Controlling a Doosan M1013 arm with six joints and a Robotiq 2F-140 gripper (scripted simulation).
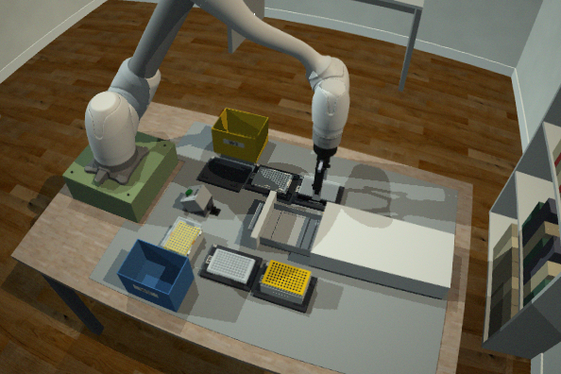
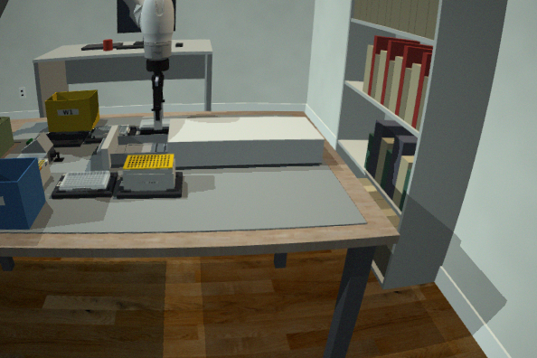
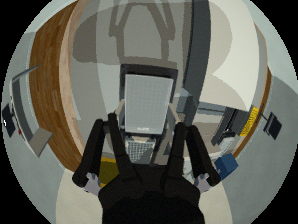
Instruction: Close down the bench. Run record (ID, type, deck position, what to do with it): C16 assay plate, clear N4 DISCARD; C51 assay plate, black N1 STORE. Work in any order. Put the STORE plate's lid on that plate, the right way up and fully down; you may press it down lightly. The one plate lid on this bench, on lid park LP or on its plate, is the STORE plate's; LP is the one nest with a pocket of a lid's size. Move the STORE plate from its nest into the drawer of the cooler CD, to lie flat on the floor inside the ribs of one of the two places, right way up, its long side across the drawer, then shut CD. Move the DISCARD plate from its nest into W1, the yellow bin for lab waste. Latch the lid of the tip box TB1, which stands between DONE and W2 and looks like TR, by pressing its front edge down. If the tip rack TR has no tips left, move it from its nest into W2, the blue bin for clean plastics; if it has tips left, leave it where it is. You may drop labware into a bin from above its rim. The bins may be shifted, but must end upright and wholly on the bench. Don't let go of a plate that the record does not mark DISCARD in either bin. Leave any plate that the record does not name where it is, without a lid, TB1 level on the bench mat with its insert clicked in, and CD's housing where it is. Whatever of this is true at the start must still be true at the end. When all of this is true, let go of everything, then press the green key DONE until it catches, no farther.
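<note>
Right now my hand is 20 mm above the grey plate lid. The rest, counted from my hand: cooler CD (180 mm to the right, 120 mm ahead, 30 mm below); black plate (40 mm below); cooler drawer (180 mm to the right, 40 mm below, 10 mm behind).
</note>
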